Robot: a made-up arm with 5 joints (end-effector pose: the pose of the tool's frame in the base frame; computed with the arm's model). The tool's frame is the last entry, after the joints. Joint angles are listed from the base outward.
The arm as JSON. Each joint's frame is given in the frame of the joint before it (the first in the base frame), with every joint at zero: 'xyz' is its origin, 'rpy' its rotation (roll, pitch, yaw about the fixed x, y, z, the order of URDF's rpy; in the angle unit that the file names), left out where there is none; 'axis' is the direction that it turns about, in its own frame. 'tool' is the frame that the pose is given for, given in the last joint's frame.
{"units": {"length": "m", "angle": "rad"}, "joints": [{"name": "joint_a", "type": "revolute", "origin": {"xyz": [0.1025, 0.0, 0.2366], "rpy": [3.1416, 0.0, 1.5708]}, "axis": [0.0, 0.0, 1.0]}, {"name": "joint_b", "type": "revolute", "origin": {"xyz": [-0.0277, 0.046, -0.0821], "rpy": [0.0, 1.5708, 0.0]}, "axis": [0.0, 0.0, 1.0]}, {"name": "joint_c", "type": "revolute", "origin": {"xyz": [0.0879, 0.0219, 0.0], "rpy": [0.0, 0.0, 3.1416]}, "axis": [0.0, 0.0, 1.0]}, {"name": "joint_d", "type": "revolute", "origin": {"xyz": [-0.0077, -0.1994, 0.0], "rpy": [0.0, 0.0, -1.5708]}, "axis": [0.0, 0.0, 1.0]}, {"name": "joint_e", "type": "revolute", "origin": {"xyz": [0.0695, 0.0, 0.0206], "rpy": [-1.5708, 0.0, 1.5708]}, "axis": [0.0, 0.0, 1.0]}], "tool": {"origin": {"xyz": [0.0, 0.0, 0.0], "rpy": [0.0, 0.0, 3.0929]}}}
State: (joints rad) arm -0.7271 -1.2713 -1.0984 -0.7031 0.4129
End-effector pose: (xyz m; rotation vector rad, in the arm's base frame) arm -0.0789 -0.1709 0.5039 -0.3079 1.6784 0.8267
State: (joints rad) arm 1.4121 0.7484 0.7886 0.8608 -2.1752
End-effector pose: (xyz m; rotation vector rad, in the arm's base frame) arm 0.1089 -0.0852 0.1221 0.4379 -1.0188 2.4504
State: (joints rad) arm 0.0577 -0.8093 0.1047 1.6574 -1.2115
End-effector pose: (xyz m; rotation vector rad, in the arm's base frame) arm 0.2865 -0.0177 0.4736 0.3755 -0.5473 -1.2731
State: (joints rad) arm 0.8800 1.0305 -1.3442 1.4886 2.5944
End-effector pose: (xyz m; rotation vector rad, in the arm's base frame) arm 0.3180 -0.2718 0.3499 -0.4406 0.0630 1.6417
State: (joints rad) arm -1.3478 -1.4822 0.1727 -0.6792 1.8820
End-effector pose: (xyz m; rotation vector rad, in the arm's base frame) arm 0.1042 -0.0247 0.6064 -0.7368 -2.9754 -0.6498
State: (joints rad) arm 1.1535 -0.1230 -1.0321 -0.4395 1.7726
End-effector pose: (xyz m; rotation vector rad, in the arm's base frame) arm 0.1482 -0.1206 0.6636 3.0916 0.4108 0.0104
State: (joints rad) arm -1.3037 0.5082 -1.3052 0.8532 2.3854
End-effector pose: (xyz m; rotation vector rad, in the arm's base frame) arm 0.1915 0.2982 0.5289 0.9590 1.6886 -1.9906
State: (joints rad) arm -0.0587 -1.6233 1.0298 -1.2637 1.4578
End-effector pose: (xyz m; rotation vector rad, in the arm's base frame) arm 0.2012 -0.0013 0.5205 1.8225 2.2759 0.2816
